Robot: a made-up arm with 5 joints. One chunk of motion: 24 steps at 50 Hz.
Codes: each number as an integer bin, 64 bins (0 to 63) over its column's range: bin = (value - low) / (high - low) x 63, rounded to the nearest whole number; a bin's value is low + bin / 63 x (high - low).
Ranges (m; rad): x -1..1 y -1..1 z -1..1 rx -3.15..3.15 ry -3.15..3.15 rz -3.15..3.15
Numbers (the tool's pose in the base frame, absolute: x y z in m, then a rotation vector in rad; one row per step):
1: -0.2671 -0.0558 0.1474 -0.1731 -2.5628 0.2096
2: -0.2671 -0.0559 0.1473 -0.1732 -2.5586 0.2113
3: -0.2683 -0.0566 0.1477 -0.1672 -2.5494 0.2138
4: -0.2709 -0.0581 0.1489 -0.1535 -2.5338 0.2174
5: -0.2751 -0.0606 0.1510 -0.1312 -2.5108 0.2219
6: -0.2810 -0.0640 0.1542 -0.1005 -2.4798 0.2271
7: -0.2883 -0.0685 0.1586 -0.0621 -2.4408 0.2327
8: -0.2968 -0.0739 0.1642 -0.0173 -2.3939 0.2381
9: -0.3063 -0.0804 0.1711 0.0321 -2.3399 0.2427
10: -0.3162 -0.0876 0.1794 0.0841 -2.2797 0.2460
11: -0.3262 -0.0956 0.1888 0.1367 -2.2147 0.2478
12: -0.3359 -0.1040 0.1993 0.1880 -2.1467 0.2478
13: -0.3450 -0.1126 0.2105 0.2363 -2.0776 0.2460
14: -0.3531 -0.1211 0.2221 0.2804 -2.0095 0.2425
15: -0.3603 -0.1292 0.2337 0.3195 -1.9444 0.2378
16: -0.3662 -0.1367 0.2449 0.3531 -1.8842 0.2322
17: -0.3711 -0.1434 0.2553 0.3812 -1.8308 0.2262
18: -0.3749 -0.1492 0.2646 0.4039 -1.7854 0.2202
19: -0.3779 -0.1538 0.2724 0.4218 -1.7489 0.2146
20: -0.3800 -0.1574 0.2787 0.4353 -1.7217 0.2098
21: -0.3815 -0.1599 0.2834 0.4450 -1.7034 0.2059
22: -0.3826 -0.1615 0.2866 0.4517 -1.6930 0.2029
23: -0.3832 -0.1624 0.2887 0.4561 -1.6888 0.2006
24: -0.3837 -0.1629 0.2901 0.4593 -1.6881 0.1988
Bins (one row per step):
1: 23 30 36 30 6 34
2: 23 30 36 30 6 34
3: 23 30 36 30 6 34
4: 23 30 36 30 6 34
5: 23 30 36 30 6 34
6: 23 29 36 30 7 34
7: 22 29 36 31 7 34
8: 22 29 37 31 8 34
9: 22 29 37 32 8 34
10: 22 29 37 32 9 34
11: 21 28 37 33 9 34
12: 21 28 38 33 10 34
13: 21 28 38 34 11 34
14: 20 28 38 34 11 34
15: 20 27 39 35 12 34
16: 20 27 39 35 13 34
17: 20 27 40 35 13 34
18: 20 27 40 36 14 34
19: 20 27 40 36 14 34
20: 20 27 40 36 14 34
21: 19 26 40 36 14 34
22: 19 26 41 36 15 34
23: 19 26 41 36 15 34
24: 19 26 41 36 15 33

